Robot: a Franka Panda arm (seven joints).
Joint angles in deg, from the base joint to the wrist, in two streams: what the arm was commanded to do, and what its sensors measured. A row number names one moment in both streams.
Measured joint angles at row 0:
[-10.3, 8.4, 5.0, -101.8, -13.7, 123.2, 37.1]
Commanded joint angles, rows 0 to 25:
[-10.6, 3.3, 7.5, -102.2, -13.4, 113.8, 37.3]
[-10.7, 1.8, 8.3, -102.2, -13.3, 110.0, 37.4]
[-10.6, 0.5, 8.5, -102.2, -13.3, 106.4, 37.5]
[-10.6, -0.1, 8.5, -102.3, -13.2, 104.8, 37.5]
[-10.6, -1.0, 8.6, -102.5, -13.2, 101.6, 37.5]
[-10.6, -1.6, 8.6, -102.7, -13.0, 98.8, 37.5]
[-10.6, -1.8, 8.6, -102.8, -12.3, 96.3, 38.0]
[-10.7, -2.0, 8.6, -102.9, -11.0, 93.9, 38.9]
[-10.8, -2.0, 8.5, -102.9, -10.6, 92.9, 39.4]
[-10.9, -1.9, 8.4, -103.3, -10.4, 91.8, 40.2]
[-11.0, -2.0, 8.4, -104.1, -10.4, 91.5, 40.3]
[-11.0, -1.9, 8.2, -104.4, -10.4, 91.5, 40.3]
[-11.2, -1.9, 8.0, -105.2, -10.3, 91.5, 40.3]
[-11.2, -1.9, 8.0, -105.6, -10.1, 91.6, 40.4]
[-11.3, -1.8, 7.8, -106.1, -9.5, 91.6, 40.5]
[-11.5, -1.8, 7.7, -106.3, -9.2, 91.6, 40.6]
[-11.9, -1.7, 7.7, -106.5, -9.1, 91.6, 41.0]
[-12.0, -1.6, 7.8, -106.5, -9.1, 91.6, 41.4]
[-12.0, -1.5, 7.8, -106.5, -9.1, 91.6, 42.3]
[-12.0, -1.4, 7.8, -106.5, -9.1, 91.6, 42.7]
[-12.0, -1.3, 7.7, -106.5, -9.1, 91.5, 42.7]
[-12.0, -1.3, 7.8, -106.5, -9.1, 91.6, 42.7]
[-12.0, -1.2, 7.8, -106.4, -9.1, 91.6, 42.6]
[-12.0, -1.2, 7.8, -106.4, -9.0, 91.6, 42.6]
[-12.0, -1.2, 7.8, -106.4, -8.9, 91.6, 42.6]
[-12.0, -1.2, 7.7, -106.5, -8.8, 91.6, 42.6]
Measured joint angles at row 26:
[-11.7, -0.8, 7.6, -106.5, -9.7, 92.3, 41.9]
